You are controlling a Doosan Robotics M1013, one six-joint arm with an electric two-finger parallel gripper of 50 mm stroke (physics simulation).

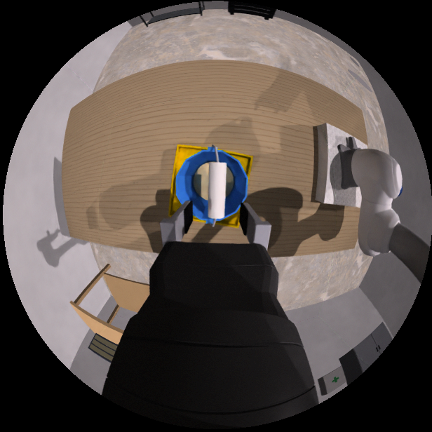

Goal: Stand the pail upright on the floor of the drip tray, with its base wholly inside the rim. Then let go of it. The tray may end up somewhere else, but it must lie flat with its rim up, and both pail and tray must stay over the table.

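Observation:
The blue pail (pixel 185 181) stands upright, mouth up, over the yellow drip tray (pixel 187 149). Its white handle grip (pixel 217 190) runs across the mouth on a thin wire bail. The tray lies flat on the table with its rim up; its corners show around the pail. The pail hides its own outer base, but its outline lies mostly over the tray. My gripper (pixel 215 211) is open and empty. Its two fingers stand wide apart, one on each side of the near end of the handle grip, with gaps to it.
The wooden table (pixel 125 125) extends around the tray. A pale speckled block (pixel 327 165) is at the right of the table, beside a white robot arm (pixel 377 180). A wooden frame-like piece of furniture (pixel 125 290) stands beyond the near left edge.

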